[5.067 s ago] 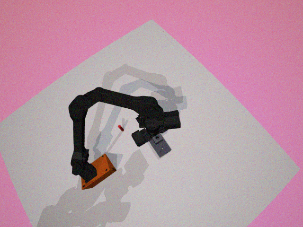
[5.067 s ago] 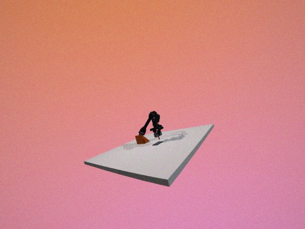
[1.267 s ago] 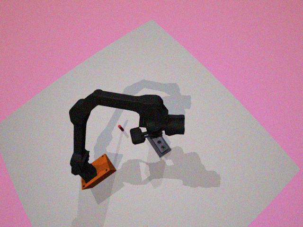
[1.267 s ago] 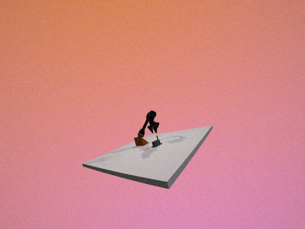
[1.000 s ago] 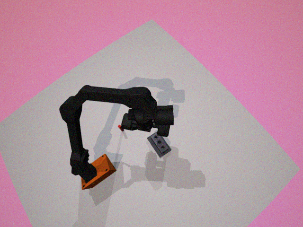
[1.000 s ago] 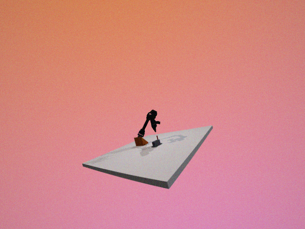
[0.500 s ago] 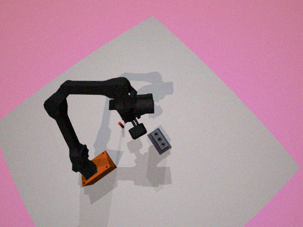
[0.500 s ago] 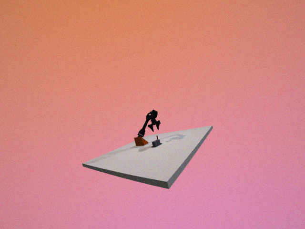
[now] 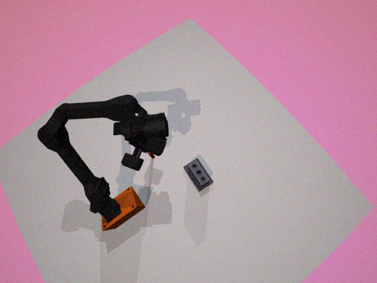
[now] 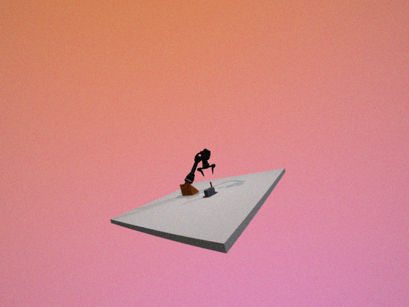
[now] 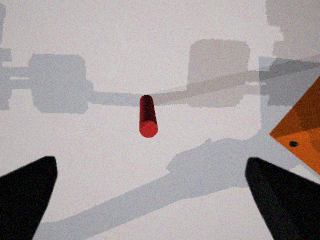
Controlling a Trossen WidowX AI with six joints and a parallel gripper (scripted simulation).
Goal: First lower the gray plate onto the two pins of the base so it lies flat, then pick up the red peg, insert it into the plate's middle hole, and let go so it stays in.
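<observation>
The red peg is 110 mm below my gripper tip and 10 mm to the left of it. From my gripper tip the other things lie so: gray plate (170 mm to the right, 100 mm below, 100 mm ahead).
</observation>
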